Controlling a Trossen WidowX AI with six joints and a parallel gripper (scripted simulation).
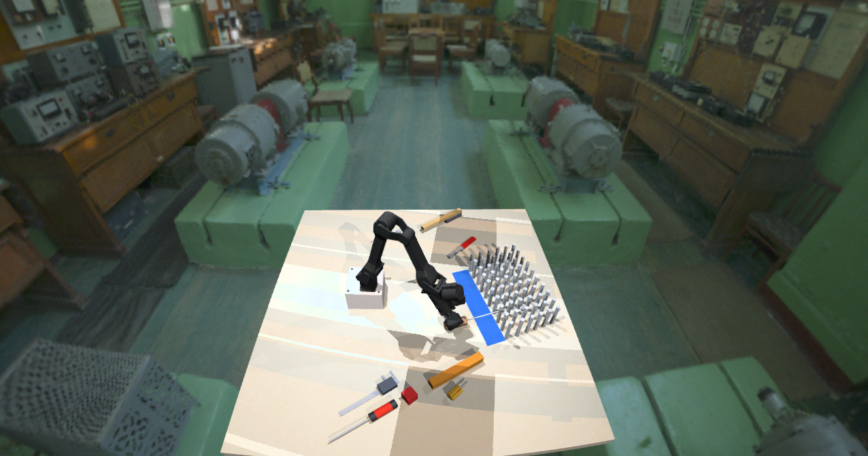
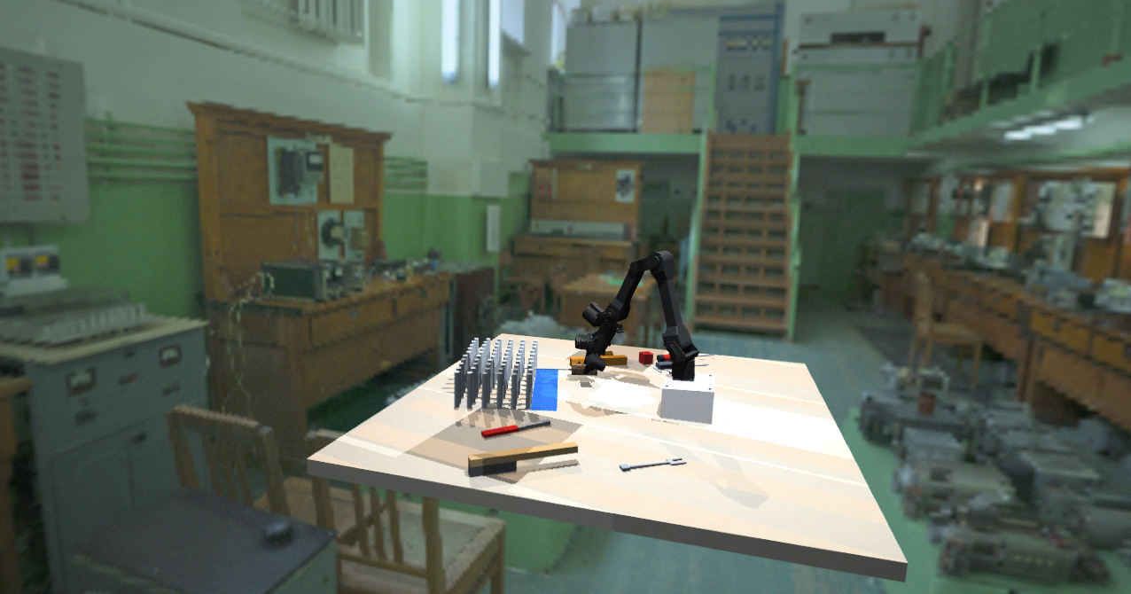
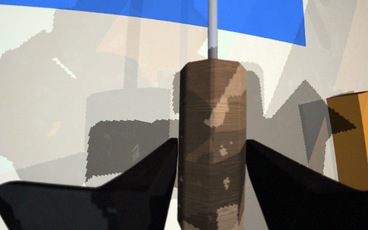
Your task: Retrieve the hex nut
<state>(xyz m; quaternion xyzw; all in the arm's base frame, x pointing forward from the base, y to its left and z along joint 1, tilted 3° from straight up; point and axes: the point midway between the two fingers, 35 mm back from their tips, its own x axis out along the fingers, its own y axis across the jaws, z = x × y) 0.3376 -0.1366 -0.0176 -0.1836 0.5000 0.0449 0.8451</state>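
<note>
Right now my gripper tip is 120 mm to the right of the blue taped strip, 100 mm short of it and 40 mm above it. From my gripper tip the other things lie so: yellow-handled scraper: 270 mm to the right, 20 mm below, 10 mm behind; red block: 290 mm to the right, 180 mm behind, 20 mm below; orange bar: 190 mm to the right, 20 mm below, 10 mm behind.
</note>
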